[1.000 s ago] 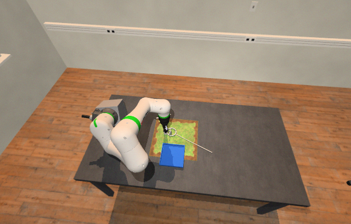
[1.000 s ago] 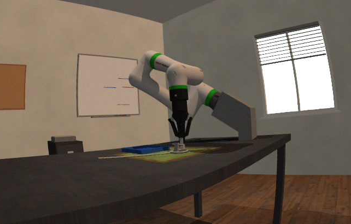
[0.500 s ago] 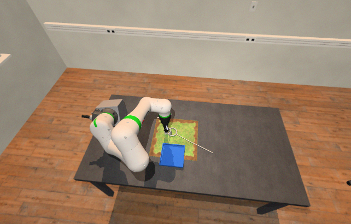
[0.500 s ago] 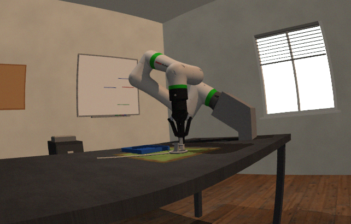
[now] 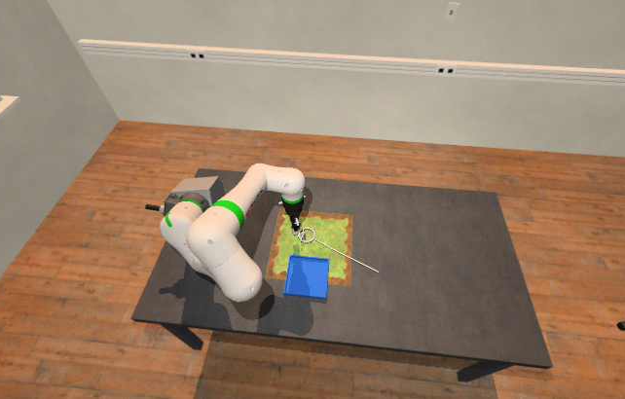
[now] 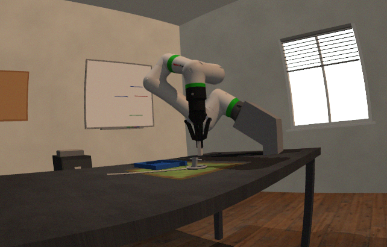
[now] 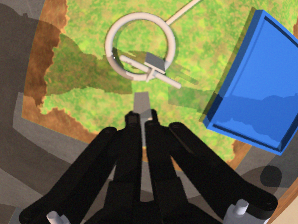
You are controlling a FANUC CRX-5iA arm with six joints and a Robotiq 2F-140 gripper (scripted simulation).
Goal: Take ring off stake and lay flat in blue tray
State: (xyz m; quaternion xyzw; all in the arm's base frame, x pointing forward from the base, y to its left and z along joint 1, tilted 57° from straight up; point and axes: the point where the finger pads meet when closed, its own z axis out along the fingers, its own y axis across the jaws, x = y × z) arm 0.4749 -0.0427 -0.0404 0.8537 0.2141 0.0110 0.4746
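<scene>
Right now the ring is 80 mm below my hand, 60 mm ahead of it and 20 mm to the left of it. From my hand the other things lie so: blue tray: 210 mm to the right, 80 mm below, 70 mm ahead; grey stake: 60 mm below, 40 mm ahead.
</scene>
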